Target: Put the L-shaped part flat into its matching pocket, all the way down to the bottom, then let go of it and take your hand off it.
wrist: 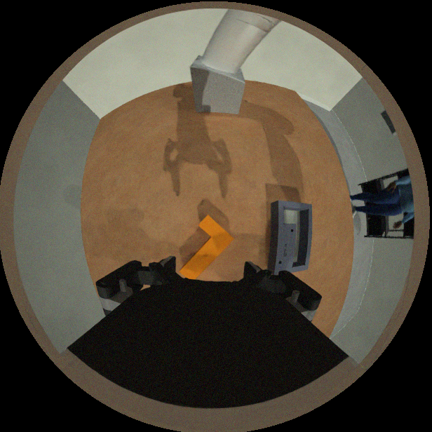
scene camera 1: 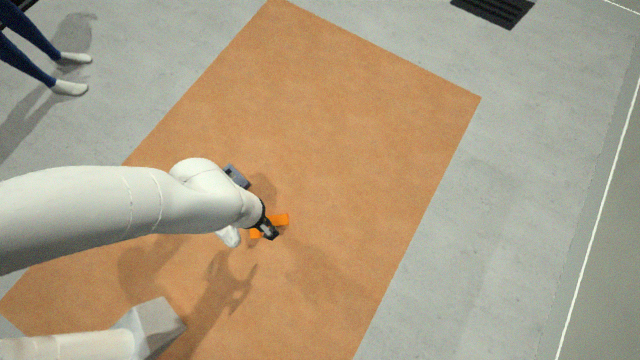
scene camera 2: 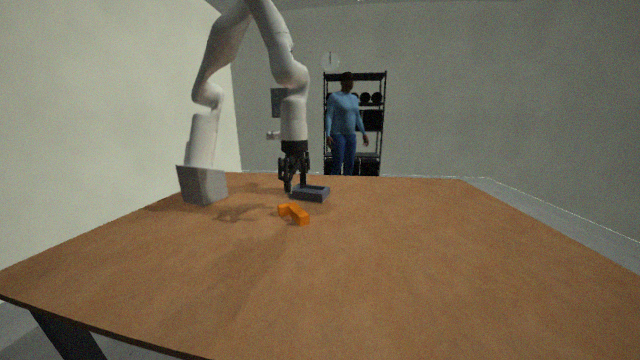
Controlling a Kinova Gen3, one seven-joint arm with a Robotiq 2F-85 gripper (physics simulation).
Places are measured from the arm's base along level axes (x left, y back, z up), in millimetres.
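Pixels of known places: gripper, fingertip midpoint: (scene camera 2: 296, 188); arm's base, link origin: (scene camera 1: 115, 353) (scene camera 2: 199, 167).
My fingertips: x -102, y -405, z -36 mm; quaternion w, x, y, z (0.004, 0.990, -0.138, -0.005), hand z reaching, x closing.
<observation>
Ahead of a thing's pixels: the offset from my fingertips to its top centre. Level surfaces: height alone.
The orange L-shaped part {dz -62, dx -18, dy +12 mm} (scene camera 1: 280, 219) (scene camera 2: 298, 214) (wrist: 206, 255) lies flat on the table. In the wrist view its corner points right and its long arm runs down to the left, towards the left fingertip. The blue-grey block with the L-shaped pocket {dz -55, dx +167, dy -10 mm} (scene camera 1: 236, 177) (scene camera 2: 310, 193) (wrist: 286, 247) stands apart from the part, to its right in the wrist view; its pocket holds nothing. My gripper (scene camera 2: 295, 188) (wrist: 209, 267) is open and empty, above the table near the part. In scene camera 1 the gripper and arm hide some of the part and of the block.
The brown table top {dz -92 mm} (scene camera 1: 340, 125) (scene camera 2: 400, 260) (wrist: 130, 165) carries the parts. The robot's grey base (scene camera 1: 159, 325) (scene camera 2: 202, 184) (wrist: 218, 90) stands at one side of it. A person (scene camera 2: 344, 120) and a dark shelf rack (scene camera 2: 384, 107) are behind the table.
</observation>
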